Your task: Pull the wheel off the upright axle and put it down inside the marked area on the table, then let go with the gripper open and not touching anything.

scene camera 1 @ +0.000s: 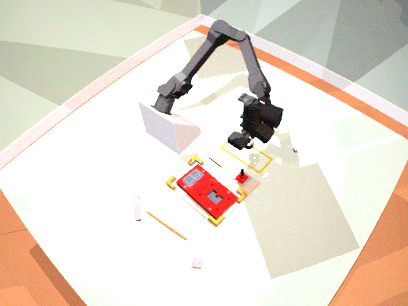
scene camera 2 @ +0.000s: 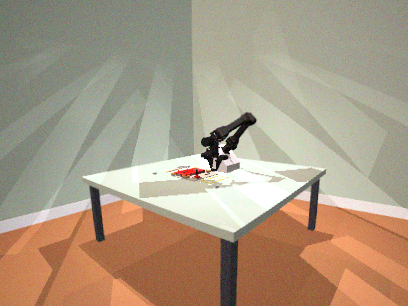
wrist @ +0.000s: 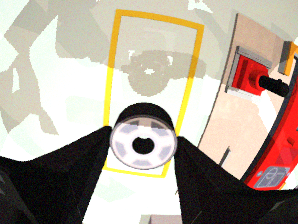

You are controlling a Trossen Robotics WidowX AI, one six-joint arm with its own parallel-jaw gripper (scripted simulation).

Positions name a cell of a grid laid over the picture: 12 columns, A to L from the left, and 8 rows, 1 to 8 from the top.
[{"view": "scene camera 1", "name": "gripper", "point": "H4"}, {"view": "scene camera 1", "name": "red board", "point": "F5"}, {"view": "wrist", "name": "gripper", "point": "F5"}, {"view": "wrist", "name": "wheel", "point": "F5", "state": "held by the gripper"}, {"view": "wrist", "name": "upright axle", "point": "K3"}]
